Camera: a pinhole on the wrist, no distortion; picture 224 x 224 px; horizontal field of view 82.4 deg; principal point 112.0 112.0 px. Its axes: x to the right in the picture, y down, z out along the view. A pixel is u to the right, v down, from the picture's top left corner.
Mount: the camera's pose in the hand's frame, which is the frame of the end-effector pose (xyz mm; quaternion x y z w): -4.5 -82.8 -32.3 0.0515 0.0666 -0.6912 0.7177
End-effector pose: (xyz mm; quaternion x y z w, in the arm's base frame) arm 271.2 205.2 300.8 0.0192 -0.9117 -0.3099 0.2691
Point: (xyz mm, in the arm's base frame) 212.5 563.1 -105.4
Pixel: 54 56
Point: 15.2 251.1 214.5
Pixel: 74 203
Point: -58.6 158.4 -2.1
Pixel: 148 156
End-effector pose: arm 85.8 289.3 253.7 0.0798 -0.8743 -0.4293 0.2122
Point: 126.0 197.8 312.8
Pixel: behind the camera
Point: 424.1 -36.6 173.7
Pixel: behind the camera
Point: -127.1 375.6 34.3
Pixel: 111 151
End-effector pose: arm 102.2 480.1 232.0 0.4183 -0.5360 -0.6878 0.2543
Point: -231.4 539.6 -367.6
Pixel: outside the picture
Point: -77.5 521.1 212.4
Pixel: 45 159
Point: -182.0 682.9 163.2
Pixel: 96 113
